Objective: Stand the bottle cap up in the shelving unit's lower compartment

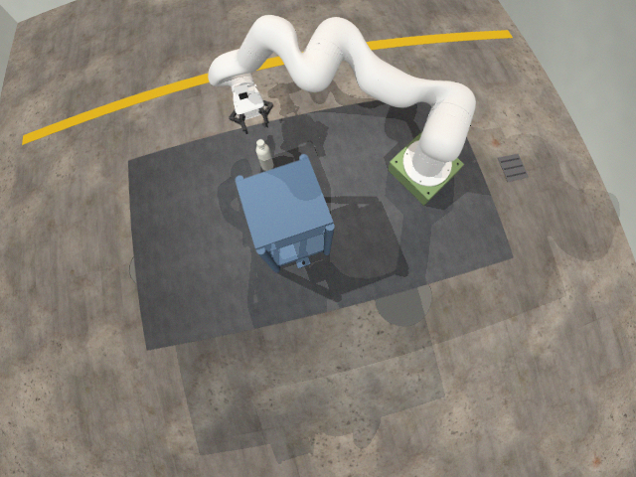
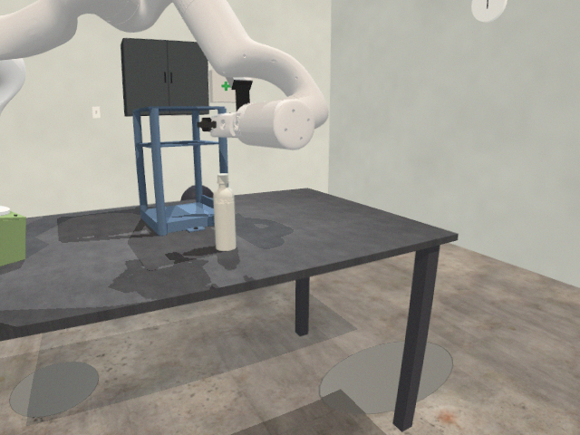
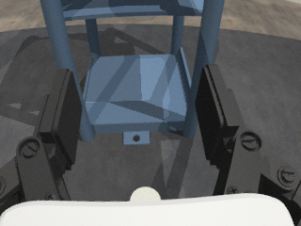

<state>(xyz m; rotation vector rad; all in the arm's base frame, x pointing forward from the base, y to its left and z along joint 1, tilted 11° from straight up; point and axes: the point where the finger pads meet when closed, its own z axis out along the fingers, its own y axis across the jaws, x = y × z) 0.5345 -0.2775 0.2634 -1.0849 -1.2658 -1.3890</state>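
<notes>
Now: the white bottle 180 mm below my hand. Also, from my hand: shelving unit: 310 mm to the left, 130 mm below.
</notes>
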